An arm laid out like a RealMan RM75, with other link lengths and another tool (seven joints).
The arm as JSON. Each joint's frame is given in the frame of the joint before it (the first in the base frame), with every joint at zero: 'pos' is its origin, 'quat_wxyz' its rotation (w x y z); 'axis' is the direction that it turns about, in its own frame. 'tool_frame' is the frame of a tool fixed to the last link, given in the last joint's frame.
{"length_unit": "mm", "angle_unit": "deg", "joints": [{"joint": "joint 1", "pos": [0.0, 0.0, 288.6], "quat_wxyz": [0.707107, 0.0, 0.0, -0.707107], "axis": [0.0, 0.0, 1.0]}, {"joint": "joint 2", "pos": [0.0, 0.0, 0.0], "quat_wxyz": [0.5, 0.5, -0.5, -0.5], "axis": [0.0, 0.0, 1.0]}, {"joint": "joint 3", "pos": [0.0, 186.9, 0.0], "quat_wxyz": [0.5, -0.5, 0.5, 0.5], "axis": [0.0, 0.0, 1.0]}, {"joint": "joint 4", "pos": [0.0, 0.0, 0.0], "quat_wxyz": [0.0, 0.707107, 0.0, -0.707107], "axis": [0.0, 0.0, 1.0]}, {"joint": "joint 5", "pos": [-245.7, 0.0, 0.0], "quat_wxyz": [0.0, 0.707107, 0.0, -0.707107], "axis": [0.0, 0.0, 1.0]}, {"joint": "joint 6", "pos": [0.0, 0.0, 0.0], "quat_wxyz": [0.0, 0.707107, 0.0, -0.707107], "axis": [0.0, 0.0, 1.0]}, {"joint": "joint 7", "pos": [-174.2, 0.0, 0.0], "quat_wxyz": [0.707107, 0.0, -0.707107, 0.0], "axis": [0.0, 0.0, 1.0]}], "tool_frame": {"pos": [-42.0, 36.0, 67.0], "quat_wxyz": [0.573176, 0.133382, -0.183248, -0.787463]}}
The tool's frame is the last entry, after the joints.
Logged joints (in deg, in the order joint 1, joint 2, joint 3, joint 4, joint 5, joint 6, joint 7), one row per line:
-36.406 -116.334 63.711 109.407 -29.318 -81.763 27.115
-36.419 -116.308 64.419 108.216 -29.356 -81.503 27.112
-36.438 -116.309 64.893 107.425 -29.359 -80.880 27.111
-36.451 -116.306 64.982 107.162 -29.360 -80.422 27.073
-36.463 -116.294 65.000 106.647 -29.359 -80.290 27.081
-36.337 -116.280 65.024 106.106 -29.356 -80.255 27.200
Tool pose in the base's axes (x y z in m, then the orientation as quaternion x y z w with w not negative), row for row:
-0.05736 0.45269 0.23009 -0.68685 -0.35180 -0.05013 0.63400
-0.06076 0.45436 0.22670 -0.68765 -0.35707 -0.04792 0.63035
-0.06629 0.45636 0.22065 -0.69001 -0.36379 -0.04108 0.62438
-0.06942 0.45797 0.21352 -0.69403 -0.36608 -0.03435 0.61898
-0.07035 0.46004 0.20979 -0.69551 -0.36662 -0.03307 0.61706
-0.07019 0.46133 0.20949 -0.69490 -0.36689 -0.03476 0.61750
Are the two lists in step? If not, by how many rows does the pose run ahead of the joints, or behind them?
The pose runs 2 rows behind the joints: the pose in row i belongs to the joints in row i - 2.
